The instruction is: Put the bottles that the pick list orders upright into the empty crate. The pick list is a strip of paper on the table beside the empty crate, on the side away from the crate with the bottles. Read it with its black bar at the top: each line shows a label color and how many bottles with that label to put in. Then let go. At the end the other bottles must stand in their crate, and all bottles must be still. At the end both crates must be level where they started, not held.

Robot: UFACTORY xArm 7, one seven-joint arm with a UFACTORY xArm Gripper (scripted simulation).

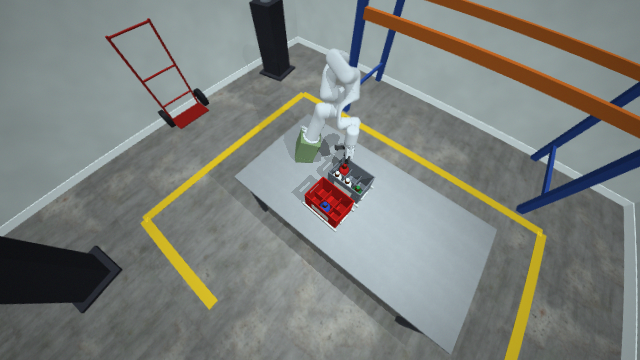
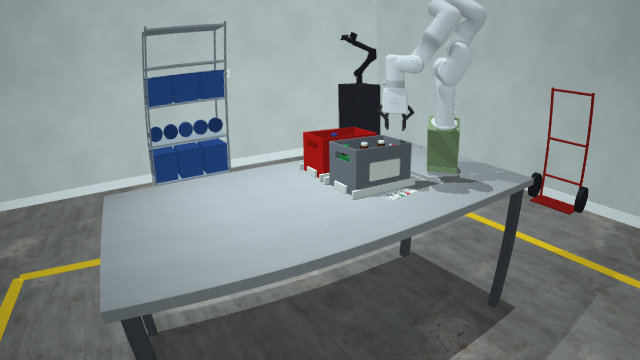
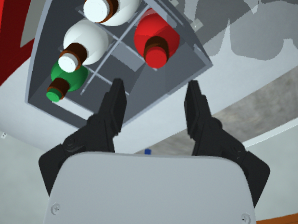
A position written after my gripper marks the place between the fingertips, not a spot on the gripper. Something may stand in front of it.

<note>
In view: my gripper (image 3: 155, 90), a grey crate (image 2: 373, 166), a red crate (image 2: 318, 159) and a red bottle (image 3: 154, 38).
The grey crate also shows in image 3 (image 3: 145, 87). The red crate shows as well in image 1 (image 1: 340, 203).
</note>
